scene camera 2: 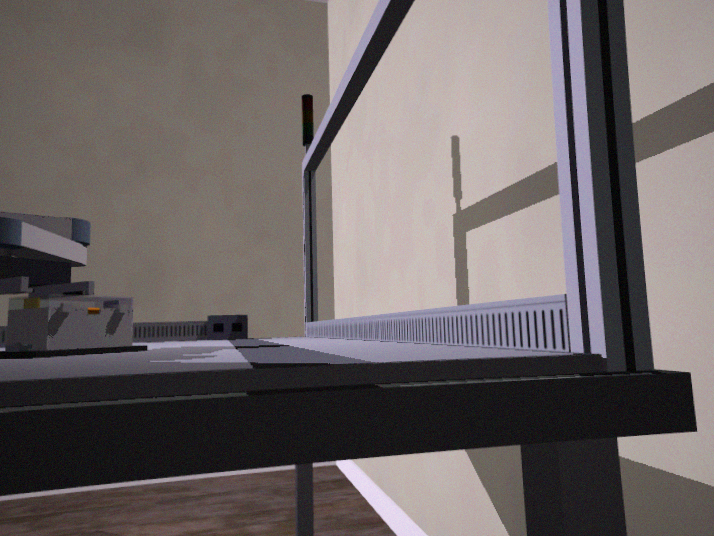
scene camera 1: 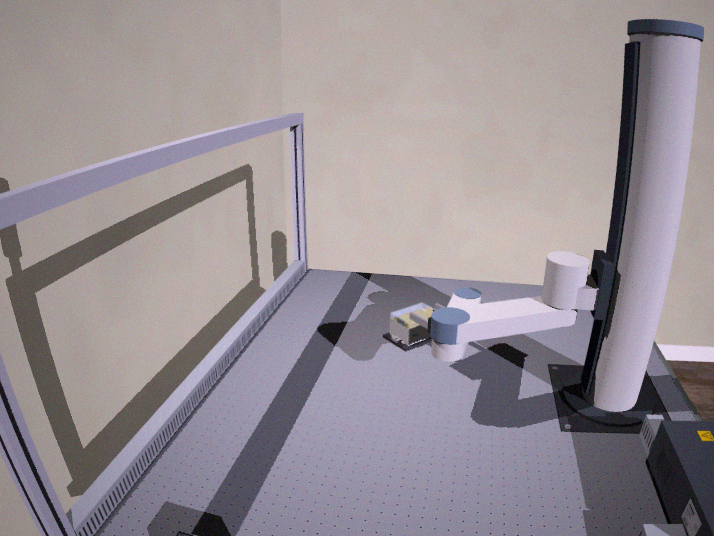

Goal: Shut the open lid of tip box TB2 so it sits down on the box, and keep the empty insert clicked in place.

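Pixels of known places: gripper, fingertip midpoint: [scene camera 2: 60, 286] [scene camera 1: 423, 310]; arm's base, link origin: [scene camera 1: 607, 400].
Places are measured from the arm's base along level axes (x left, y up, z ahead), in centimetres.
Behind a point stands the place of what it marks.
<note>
Tip box TB2 [scene camera 1: 408, 332] @(x -18.6, y 6.2, z 54.7 cm) [scene camera 2: 69, 330] @(x -30.9, y 4.4, z 54.4 cm) is a small pale box with an orange catch on its side in the scene camera 2 view. Its clear lid [scene camera 1: 401, 313] @(x -24.4, y 9.0, z 57.6 cm) [scene camera 2: 123, 301] @(x -25.4, y 8.4, z 59.7 cm) lies level on top, with no raised edge that I can see. Yellowish parts show through the lid; whether the insert is clicked in is too small to tell. My gripper [scene camera 1: 423, 315] @(x -23.6, y 10.8, z 51.3 cm) [scene camera 2: 60, 288] @(x -23.6, y 10.8, z 51.3 cm) is shut and empty, low over the lid at the arm side of the box. Whether it touches the lid is unclear, and the arm hides part of the box in the scene camera 1 view.
The box stands on a thin dark base plate [scene camera 1: 407, 346] @(x -17.9, y 2.1, z 54.8 cm) [scene camera 2: 140, 348] @(x -24.4, y 1.7, z 61.9 cm) on the perforated table [scene camera 1: 369, 438] @(x 22.6, y 1.3, z 57.6 cm). The white arm [scene camera 1: 507, 319] @(x 10.5, y 26.5, z 31.1 cm) reaches in from the column [scene camera 1: 651, 230] @(x 7.3, y 47.2, z 1.5 cm). A rail frame [scene camera 1: 155, 152] @(x 22.5, y 61.5, z 100.4 cm) [scene camera 2: 582, 173] @(x -71.5, y 15.3, z 100.4 cm) runs along one side. A dark cabinet [scene camera 1: 686, 467] @(x 39.3, y 12.8, z -4.2 cm) stands near the column.
</note>
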